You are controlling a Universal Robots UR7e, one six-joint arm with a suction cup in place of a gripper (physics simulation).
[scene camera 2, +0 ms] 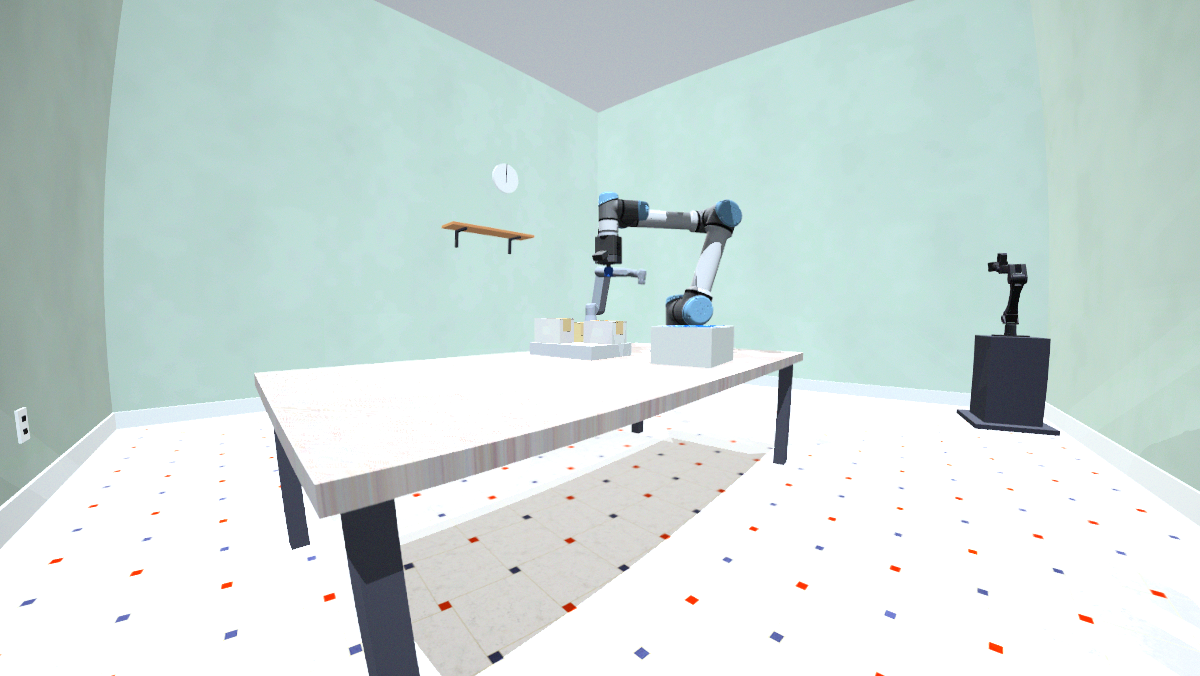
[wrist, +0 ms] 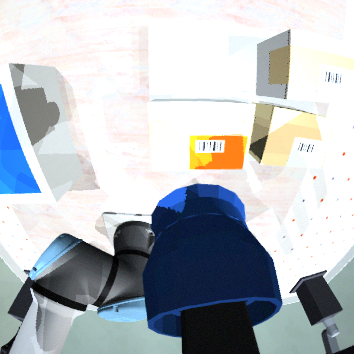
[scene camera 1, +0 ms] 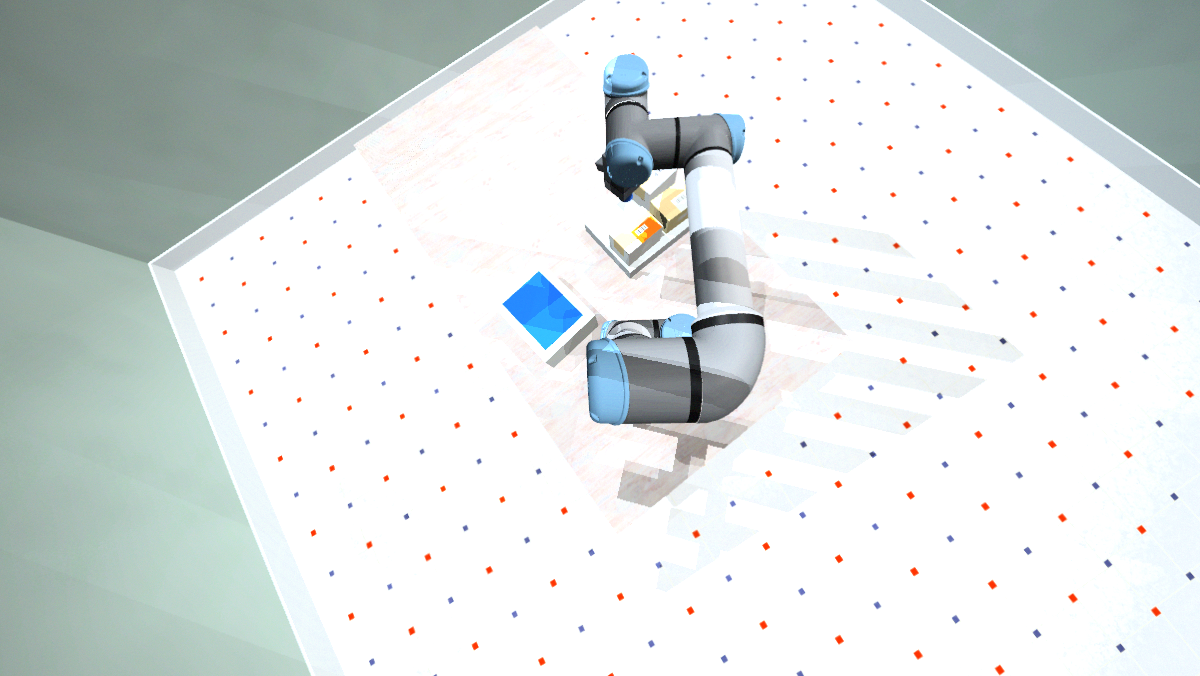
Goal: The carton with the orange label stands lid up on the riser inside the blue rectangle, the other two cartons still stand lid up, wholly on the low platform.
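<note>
The carton with the orange label stands lid up on the low platform, at the side nearer the riser. The other two cartons stand lid up on the platform beside it: one carton close by, the other carton mostly hidden by the arm in scene camera 1. The blue rectangle on the riser's top is bare. My suction cup is open, hanging above the cartons and holding nothing.
The arm's base stands behind the riser in scene camera 2. All stand on the wooden table. A wall shelf and a dark pedestal with a small arm stand away from the table.
</note>
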